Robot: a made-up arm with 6 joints.
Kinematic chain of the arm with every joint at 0, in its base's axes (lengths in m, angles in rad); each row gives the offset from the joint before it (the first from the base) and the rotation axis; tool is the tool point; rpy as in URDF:
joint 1: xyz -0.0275 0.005 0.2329 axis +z
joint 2: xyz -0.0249 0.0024 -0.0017 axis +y
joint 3: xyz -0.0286 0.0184 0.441 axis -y
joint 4: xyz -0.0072 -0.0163 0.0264 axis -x
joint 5: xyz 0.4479 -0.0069 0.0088 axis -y
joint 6: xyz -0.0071 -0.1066 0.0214 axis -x
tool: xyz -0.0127 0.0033 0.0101 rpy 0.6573 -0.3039 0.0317
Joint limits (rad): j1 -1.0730..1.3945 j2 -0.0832..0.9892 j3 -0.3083..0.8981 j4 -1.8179..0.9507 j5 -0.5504..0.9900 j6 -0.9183..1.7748
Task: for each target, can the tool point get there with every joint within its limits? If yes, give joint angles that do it. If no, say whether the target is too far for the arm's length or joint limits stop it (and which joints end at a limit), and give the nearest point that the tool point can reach.
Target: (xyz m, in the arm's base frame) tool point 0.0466 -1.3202 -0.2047
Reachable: no: too far | nearest point 0.1867 -0.6437 0.2201 | short by 0.811 m
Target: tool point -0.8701 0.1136 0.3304
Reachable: no: joint limits stop it (at a limit: joint 1, joint 2, joint 3, joint 4, joint 5, joint 6) | nearest point -0.0025 0.2889 0.4887 | short by 0.899 m
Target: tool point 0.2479 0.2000 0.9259
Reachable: yes | joints 0.8921 0.0725 0.4915 0.2437 0.0606 0.1270
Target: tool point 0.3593 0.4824 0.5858
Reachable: yes | joints 1.0468 0.5897 0.5150 -0.3164 0.8287 1.2231
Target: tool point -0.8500 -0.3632 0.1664
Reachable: no: joint limits stop it (at a limit: joint 1, joint 2, joint 3, joint 6) | nearest point 0.0749 -0.4038 0.0849 | short by 0.929 m
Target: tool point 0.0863 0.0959 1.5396
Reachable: no: too far | nearest point 0.0424 0.0608 1.1118 | short by 0.431 m
